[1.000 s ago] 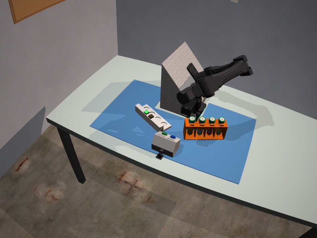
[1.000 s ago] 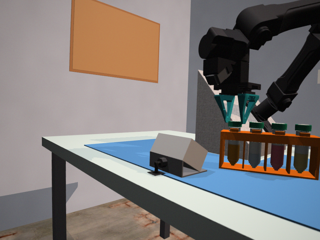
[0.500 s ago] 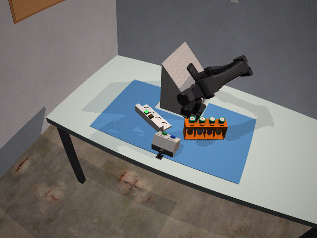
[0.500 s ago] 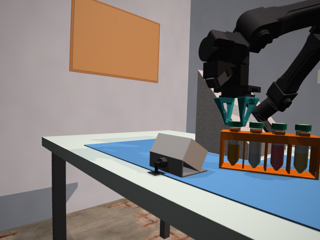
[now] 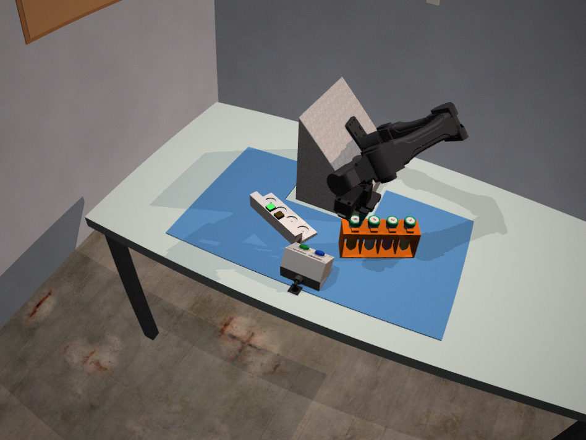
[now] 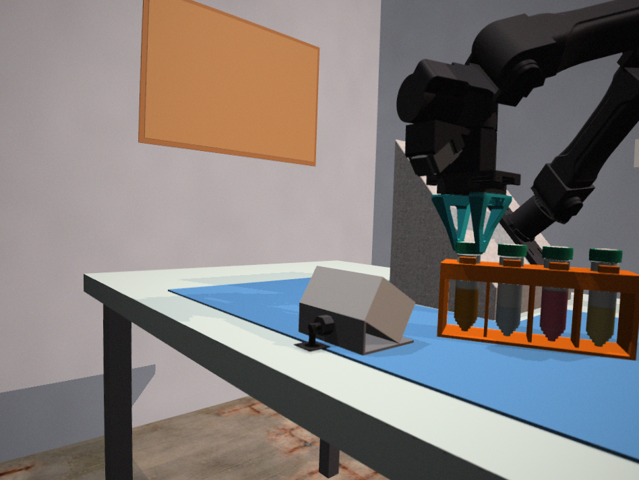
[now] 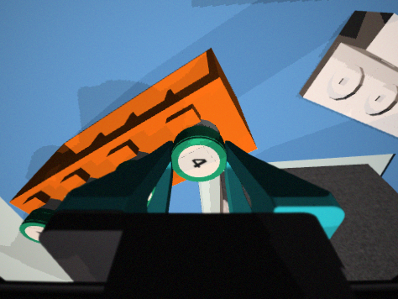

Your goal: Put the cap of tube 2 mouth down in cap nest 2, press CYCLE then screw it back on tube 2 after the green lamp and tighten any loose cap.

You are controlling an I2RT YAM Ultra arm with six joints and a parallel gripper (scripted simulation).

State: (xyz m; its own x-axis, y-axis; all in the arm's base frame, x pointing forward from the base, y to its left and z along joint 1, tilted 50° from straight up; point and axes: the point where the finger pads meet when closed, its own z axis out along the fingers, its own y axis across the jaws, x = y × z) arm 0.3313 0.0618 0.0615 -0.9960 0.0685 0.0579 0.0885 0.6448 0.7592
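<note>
My gripper is now right at the cap 4. Also, from my hand: cap 3 (2 cm behind, 5 cm to the left); cap 2 (5 cm behind, 9 cm to the left); cap 1 (7 cm behind, 14 cm to the left).
</note>
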